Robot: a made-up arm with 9 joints. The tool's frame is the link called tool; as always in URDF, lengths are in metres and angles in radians. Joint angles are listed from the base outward. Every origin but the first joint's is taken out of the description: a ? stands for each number. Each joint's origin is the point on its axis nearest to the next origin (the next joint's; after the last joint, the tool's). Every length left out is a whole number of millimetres.
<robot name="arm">
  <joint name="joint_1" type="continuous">
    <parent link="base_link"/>
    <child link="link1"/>
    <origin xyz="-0.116 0.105 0.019" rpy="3.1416 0 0"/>
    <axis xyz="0 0 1"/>
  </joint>
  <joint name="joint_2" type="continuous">
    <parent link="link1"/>
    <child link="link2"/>
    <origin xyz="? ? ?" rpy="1.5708 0 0"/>
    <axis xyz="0 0 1"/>
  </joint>
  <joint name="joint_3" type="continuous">
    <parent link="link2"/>
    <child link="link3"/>
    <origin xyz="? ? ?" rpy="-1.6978 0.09 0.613"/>
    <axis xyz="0 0 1"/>
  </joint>
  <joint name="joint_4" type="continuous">
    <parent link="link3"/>
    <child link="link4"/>
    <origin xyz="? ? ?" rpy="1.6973 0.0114 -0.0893"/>
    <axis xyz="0 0 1"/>
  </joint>
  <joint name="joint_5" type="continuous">
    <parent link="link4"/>
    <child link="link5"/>
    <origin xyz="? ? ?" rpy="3.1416 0 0"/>
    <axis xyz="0 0 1"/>
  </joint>
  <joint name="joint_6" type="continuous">
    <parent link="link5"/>
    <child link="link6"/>
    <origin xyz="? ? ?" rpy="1.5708 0 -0.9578"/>
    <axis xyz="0 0 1"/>
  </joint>
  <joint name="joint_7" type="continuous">
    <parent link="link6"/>
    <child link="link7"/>
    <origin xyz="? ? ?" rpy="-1.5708 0 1.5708"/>
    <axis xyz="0 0 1"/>
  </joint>
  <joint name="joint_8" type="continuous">
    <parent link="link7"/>
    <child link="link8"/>
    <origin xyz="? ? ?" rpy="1.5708 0 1.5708"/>
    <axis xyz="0 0 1"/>
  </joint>
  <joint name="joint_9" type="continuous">
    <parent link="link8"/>
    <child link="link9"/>
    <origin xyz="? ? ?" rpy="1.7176 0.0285 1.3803"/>
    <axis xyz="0 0 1"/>
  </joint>
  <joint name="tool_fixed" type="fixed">
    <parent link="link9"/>
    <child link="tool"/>
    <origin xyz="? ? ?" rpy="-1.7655 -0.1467 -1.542"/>
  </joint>
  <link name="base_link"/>
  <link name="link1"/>
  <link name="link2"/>
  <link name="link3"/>
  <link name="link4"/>
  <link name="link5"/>
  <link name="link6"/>
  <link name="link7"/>
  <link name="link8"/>
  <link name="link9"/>
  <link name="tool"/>
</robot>
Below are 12 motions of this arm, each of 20 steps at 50 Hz.
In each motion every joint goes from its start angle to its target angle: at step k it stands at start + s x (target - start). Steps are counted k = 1, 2, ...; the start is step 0. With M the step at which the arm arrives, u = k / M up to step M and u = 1 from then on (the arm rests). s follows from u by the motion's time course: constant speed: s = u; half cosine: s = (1 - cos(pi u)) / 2; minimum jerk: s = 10 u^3 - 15 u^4 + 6 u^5.
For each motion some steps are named. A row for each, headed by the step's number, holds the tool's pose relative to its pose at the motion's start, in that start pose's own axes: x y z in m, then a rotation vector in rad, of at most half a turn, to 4 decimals.
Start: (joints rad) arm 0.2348 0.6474 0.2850 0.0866 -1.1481 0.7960 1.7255 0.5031 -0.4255
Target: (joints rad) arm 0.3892 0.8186 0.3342 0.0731 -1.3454 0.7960 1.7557 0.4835 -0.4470
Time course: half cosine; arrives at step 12
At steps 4, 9, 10, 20:
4: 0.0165 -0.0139 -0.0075 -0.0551 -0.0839 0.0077
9: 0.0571 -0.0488 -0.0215 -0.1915 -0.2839 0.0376
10: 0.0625 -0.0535 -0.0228 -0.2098 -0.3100 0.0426
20: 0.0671 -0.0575 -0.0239 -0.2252 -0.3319 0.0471

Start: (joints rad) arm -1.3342 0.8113 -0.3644 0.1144 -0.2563 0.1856 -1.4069 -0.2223 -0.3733
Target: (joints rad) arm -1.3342 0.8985 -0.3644 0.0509 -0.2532 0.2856 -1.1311 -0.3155 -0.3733
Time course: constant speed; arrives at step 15
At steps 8, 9, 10, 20:
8: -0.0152 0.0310 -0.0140 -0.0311 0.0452 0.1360
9: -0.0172 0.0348 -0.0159 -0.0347 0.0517 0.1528
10: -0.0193 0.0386 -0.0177 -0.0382 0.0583 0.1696
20: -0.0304 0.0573 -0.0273 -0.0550 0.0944 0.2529

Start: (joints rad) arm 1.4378 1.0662 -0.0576 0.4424 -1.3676 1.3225 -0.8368 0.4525 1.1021
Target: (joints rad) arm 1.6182 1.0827 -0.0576 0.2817 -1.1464 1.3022 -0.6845 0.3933 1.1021
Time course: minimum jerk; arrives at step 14
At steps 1, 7, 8, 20:
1: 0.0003 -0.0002 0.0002 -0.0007 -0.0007 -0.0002
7: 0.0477 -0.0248 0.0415 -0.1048 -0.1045 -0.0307
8: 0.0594 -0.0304 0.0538 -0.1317 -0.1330 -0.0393
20: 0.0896 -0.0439 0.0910 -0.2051 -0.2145 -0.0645

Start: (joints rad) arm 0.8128 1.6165 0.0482 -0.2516 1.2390 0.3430 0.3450 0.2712 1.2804
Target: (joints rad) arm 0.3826 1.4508 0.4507 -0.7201 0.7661 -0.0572 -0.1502 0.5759 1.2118
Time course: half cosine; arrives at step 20
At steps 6, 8, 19, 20:
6: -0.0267 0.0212 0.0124 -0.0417 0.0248 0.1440
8: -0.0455 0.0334 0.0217 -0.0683 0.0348 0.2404
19: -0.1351 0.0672 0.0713 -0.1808 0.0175 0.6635
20: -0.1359 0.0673 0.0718 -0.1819 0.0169 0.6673

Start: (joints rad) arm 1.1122 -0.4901 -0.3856 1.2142 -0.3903 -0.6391 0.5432 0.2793 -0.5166
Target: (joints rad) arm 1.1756 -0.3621 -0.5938 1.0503 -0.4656 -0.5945 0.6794 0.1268 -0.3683
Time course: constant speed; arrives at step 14
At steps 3, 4, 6, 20:
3: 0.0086 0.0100 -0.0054 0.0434 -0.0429 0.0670
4: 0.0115 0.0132 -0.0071 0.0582 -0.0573 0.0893
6: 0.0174 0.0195 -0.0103 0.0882 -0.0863 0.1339
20: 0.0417 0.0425 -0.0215 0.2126 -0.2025 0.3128

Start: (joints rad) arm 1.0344 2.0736 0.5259 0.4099 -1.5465 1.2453 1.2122 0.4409 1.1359
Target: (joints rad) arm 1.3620 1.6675 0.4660 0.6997 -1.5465 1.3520 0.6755 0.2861 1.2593
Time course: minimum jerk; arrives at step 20
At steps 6, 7, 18, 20:
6: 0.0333 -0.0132 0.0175 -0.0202 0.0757 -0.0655
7: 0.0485 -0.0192 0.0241 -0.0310 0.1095 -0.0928
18: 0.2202 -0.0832 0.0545 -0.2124 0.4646 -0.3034
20: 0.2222 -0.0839 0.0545 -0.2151 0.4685 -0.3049

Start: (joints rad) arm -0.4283 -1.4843 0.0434 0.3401 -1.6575 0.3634 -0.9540 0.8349 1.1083
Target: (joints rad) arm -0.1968 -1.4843 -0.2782 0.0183 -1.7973 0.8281 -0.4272 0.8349 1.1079
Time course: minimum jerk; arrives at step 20
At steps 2, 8, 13, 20:
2: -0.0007 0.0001 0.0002 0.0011 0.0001 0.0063
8: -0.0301 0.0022 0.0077 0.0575 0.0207 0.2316
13: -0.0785 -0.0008 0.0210 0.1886 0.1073 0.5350
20: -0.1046 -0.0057 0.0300 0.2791 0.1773 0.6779

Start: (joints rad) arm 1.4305 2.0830 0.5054 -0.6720 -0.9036 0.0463 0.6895 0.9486 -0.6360
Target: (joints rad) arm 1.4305 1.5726 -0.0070 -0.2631 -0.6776 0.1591 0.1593 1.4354 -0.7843
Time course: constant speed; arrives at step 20
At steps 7, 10, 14, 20:
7: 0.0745 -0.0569 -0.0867 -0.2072 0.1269 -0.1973
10: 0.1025 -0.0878 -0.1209 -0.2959 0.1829 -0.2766
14: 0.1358 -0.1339 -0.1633 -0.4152 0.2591 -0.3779
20: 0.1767 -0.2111 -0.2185 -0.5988 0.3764 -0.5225

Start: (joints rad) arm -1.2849 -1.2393 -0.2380 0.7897 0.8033 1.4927 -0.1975 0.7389 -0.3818
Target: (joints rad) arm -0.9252 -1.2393 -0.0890 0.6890 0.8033 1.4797 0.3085 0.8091 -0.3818
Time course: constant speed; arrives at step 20
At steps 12, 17, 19, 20:
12: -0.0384 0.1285 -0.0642 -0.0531 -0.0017 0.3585
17: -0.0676 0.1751 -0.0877 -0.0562 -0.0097 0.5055
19: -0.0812 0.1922 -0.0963 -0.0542 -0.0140 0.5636
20: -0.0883 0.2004 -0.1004 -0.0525 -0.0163 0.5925

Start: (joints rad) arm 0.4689 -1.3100 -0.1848 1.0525 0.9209 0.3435 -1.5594 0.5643 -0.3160
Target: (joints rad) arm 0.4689 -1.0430 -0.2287 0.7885 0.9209 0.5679 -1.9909 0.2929 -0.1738
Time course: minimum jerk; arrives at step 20
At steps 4, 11, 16, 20:
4: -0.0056 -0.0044 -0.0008 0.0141 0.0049 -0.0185
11: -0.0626 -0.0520 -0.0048 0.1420 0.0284 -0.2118
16: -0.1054 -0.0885 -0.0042 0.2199 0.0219 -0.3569
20: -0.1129 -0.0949 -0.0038 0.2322 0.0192 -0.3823

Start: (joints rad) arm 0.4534 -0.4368 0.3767 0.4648 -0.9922 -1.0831 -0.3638 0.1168 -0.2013
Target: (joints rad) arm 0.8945 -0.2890 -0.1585 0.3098 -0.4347 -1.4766 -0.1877 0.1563 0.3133
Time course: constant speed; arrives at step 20
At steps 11, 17, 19, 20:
11: -0.0291 0.0896 0.0300 0.0209 -0.5287 0.2820
17: -0.0571 0.1304 0.0333 0.1116 -0.8257 0.4558
19: -0.0675 0.1416 0.0323 0.1540 -0.9259 0.5154
20: -0.0728 0.1467 0.0314 0.1775 -0.9761 0.5454

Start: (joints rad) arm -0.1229 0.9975 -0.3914 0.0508 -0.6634 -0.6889 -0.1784 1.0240 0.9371
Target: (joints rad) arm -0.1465 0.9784 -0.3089 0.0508 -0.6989 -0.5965 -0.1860 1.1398 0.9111
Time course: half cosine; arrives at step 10
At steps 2, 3, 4, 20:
2: -0.0016 0.0002 0.0006 -0.0098 0.0134 0.0160
3: -0.0035 0.0004 0.0012 -0.0210 0.0289 0.0346
4: -0.0060 0.0006 0.0021 -0.0350 0.0484 0.0581
20: -0.0188 0.0009 0.0063 -0.0983 0.1393 0.1683

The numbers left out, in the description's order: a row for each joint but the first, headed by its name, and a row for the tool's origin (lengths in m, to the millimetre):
joint_2: -0.015 -0.06 0
joint_3: -0.304 0.323 0
joint_4: 0.109 0.065 0
joint_5: 0.03 0.02 0
joint_6: 0.087 0.105 0
joint_7: 0.05 -0.036 0
joint_8: -0.061 0.012 0
joint_9: -0.026 0.024 0
tool: 0.053 -0.09 0

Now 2 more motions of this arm.
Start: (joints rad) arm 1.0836 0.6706 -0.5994 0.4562 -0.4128 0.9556 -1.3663 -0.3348 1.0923
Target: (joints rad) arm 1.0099 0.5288 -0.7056 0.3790 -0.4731 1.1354 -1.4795 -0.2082 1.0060
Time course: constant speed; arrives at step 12
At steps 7, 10, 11, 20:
7: 0.0129 -0.0067 -0.0125 -0.1901 -0.0426 0.2231
10: 0.0174 -0.0097 -0.0184 -0.2745 -0.0638 0.3155
11: 0.0188 -0.0108 -0.0204 -0.3030 -0.0713 0.3459
20: 0.0201 -0.0119 -0.0225 -0.3317 -0.0790 0.3760

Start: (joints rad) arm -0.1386 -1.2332 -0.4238 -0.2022 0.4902 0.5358 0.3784 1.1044 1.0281
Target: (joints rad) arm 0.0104 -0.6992 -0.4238 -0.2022 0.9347 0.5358 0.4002 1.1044 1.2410
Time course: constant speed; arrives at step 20
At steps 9, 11, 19, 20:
9: 0.0739 -0.0482 0.0624 0.0388 -0.0413 -0.0916
11: 0.0885 -0.0622 0.0751 0.0479 -0.0481 -0.1120
19: 0.1391 -0.1290 0.1197 0.0870 -0.0676 -0.1939
20: 0.1444 -0.1385 0.1245 0.0922 -0.0692 -0.2041

